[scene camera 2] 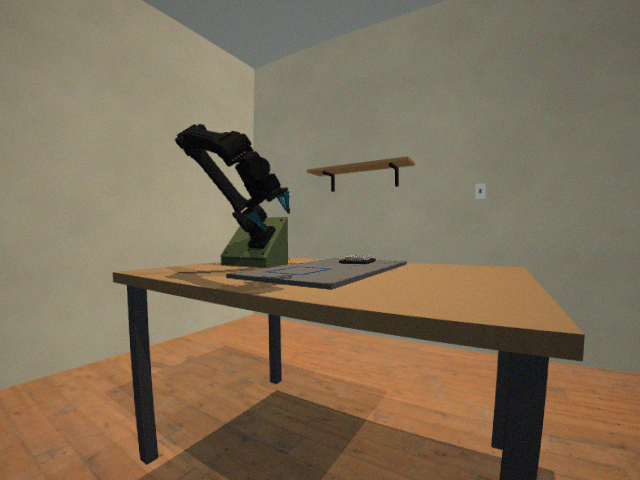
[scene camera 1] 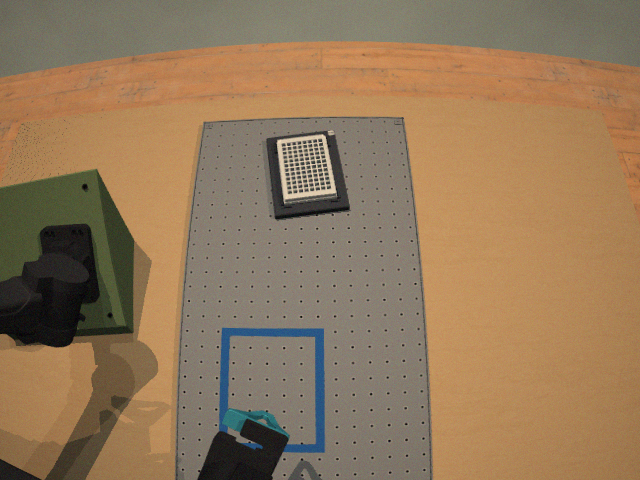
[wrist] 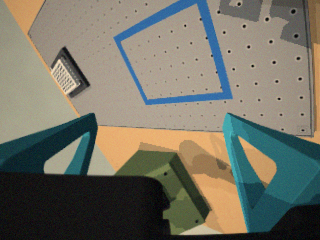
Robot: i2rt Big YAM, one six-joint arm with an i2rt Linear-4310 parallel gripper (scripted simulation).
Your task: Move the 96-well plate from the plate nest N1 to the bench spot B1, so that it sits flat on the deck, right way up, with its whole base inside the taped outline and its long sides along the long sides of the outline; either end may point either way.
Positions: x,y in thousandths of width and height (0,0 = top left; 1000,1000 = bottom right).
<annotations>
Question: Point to a dark plate nest N1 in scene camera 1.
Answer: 509,430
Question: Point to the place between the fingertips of my gripper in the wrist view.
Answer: At 502,502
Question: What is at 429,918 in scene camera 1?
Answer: My gripper.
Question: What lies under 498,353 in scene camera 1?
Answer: A white 96-well plate.
</annotations>
